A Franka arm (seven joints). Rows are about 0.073 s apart.
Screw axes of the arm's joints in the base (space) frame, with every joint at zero. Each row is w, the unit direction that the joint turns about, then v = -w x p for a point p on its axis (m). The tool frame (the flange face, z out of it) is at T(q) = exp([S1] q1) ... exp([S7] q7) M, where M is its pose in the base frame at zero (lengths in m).
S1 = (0, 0, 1, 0, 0, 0)
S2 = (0, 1, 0, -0.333, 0, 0)
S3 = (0, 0, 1, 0, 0, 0)
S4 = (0, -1, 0, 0.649, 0, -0.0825)
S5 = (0, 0, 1, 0, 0, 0)
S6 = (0, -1, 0, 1.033, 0, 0)
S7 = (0, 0, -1, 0, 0.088, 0)
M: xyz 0.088 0 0.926 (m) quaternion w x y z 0 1 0 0
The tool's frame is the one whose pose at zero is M.
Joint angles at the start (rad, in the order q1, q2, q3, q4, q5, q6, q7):
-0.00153 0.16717 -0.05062 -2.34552 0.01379 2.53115 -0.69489
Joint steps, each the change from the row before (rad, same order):
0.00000 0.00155 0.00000 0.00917 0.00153 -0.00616 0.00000
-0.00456 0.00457 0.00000 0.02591 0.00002 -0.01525 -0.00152
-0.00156 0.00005 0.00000 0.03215 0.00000 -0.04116 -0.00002
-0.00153 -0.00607 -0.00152 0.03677 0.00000 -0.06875 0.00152
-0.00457 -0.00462 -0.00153 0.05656 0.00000 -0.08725 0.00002
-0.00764 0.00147 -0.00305 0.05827 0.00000 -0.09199 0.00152
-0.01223 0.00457 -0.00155 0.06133 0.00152 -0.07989 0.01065
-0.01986 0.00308 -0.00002 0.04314 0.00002 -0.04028 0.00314
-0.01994 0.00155 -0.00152 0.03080 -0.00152 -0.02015 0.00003
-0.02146 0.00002 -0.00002 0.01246 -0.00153 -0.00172 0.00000
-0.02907 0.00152 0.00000 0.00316 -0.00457 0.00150 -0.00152
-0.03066 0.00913 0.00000 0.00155 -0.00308 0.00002 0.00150
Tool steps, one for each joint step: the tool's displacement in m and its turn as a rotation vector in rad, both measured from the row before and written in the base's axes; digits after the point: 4 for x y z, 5 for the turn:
0.0026 -0.0001 0.0022 0.00082 -0.00152 -0.00116
0.0073 -0.0027 0.0063 -0.00039 -0.00608 -0.00282
0.0070 -0.0011 0.0089 0.00100 0.00902 -0.00122
0.0055 -0.0017 0.0119 0.00238 0.02581 -0.00414
0.0091 -0.0036 0.0183 0.00261 0.02595 -0.00544
0.0075 -0.0061 0.0161 0.00283 0.03505 -0.01143
0.0084 -0.0080 0.0173 0.00255 0.02300 -0.02453
0.0063 -0.0118 0.0139 -0.00003 0.00023 -0.02245
0.0044 -0.0129 0.0111 -0.00251 -0.00887 -0.02022
0.0012 -0.0128 0.0054 -0.00278 -0.01042 -0.02050
-0.0018 -0.0171 0.0006 -0.00428 -0.00243 -0.02501
-0.0028 -0.0178 -0.0046 -0.00167 0.00804 -0.03044

